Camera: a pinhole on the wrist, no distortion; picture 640 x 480 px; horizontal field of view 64.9 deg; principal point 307.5 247.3 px. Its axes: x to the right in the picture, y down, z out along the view. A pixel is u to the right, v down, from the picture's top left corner.
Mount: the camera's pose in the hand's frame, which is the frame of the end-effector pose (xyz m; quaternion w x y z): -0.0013 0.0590 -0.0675 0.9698 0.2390 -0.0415 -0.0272
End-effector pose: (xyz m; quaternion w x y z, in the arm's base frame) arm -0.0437 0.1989 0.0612 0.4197 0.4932 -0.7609 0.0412
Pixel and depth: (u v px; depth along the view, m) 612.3 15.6 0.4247
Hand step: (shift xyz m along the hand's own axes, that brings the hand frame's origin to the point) 0.2085 -0.3285 0.2335
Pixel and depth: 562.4 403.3 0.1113
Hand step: 0.0455 0.0341 0.0506
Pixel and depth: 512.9 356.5 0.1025
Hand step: 0.0315 0.0284 0.0361
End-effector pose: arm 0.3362 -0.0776 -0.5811 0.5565 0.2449 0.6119 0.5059
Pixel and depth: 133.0 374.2 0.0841
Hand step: -0.0375 0.0411 0.0146
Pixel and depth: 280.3 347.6 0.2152
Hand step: -0.0316 -0.0015 0.1416
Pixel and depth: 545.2 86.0 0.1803
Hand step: 0.0647 -0.0814 0.0704
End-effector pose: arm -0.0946 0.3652 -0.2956 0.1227 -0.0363 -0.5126 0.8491
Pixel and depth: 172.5 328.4 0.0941
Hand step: -0.0347 0.0308 0.0209
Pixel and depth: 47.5 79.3 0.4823
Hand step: -0.2996 -0.2878 0.2662
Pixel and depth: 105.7 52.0 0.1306
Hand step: -0.0673 -0.0423 0.0206
